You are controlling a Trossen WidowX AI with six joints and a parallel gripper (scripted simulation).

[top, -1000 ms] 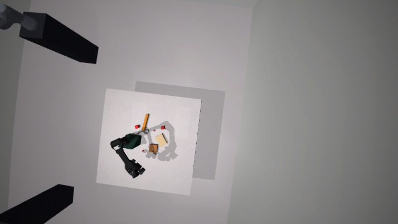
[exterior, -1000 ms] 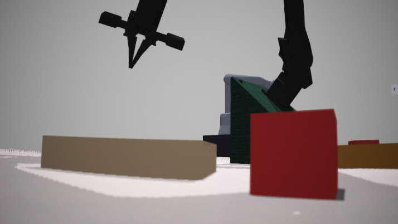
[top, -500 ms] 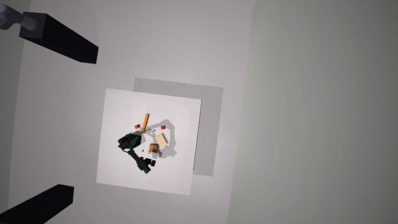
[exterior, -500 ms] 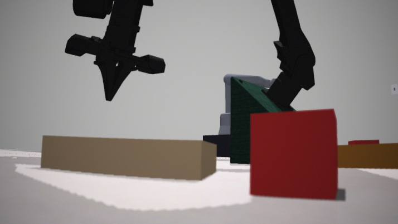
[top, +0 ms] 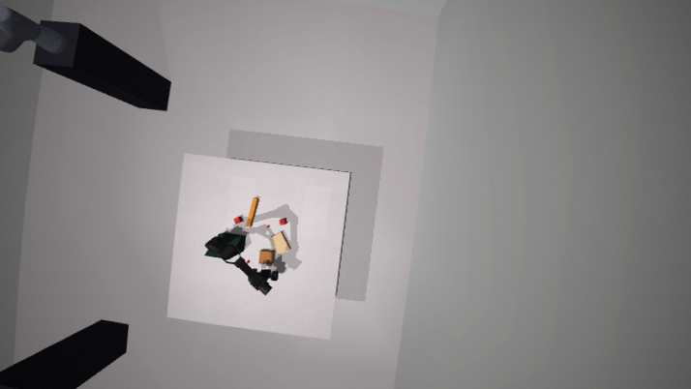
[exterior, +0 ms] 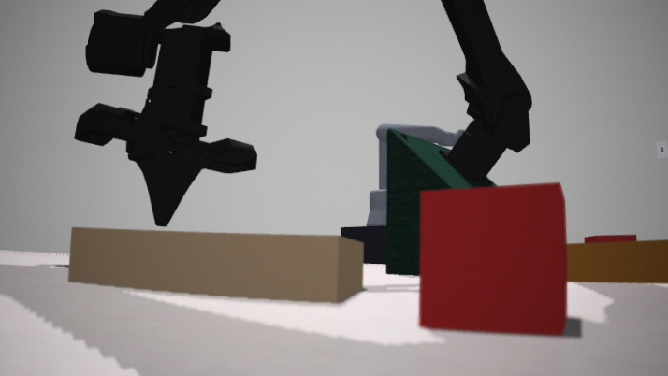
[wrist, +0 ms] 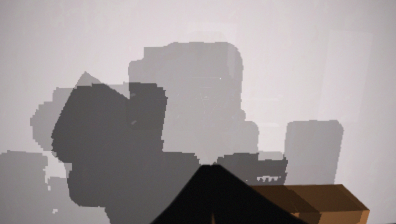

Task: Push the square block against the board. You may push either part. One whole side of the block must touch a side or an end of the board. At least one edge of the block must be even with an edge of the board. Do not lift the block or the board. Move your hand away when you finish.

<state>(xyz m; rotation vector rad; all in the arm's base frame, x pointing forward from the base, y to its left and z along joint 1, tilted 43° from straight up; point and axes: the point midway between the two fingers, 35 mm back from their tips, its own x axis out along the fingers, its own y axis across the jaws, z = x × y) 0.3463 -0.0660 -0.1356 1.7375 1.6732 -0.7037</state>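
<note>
The brown square block lies 5 cm behind my gripper tip, 8 cm to the left of it and 3 cm below it. The rest, counted from my gripper tip: tan board (4 cm ahead, 20 cm to the left, 3 cm below); long orange bar (20 cm behind, 41 cm to the left, 3 cm below).
</note>
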